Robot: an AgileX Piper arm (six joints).
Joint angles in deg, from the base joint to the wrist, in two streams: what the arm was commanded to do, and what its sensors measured. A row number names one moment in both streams.
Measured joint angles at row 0:
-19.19, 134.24, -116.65, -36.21, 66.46, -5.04
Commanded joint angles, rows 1 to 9:
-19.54, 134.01, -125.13, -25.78, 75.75, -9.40
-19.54, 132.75, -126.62, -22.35, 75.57, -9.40
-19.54, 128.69, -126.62, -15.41, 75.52, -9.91
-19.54, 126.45, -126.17, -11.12, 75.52, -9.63
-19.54, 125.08, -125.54, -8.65, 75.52, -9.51
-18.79, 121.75, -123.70, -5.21, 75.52, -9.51
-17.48, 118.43, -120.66, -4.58, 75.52, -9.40
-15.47, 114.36, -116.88, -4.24, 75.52, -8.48
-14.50, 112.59, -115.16, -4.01, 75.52, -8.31
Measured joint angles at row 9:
-16.84, 117.28, -119.40, -5.33, 69.33, -8.94
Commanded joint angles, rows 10 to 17:
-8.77, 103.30, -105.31, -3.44, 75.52, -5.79
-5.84, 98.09, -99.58, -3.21, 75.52, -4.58
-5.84, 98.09, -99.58, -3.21, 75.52, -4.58
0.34, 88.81, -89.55, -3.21, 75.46, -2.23
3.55, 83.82, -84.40, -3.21, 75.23, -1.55
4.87, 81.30, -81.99, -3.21, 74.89, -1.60
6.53, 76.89, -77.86, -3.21, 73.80, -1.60
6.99, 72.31, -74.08, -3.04, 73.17, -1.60
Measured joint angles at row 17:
6.19, 77.86, -78.90, -2.75, 69.50, -1.89
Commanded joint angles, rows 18 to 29:
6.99, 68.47, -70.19, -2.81, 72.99, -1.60
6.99, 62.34, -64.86, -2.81, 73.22, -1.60
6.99, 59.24, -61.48, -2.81, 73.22, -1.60
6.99, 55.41, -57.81, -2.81, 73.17, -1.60
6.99, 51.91, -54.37, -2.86, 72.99, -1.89
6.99, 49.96, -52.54, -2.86, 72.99, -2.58
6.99, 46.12, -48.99, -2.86, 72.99, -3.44
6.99, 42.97, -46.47, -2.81, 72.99, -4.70
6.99, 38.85, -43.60, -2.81, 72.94, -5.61
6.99, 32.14, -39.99, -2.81, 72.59, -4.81
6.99, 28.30, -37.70, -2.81, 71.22, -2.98
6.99, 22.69, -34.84, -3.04, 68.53, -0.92
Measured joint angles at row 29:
6.82, 28.42, -38.04, -2.69, 69.90, -3.21
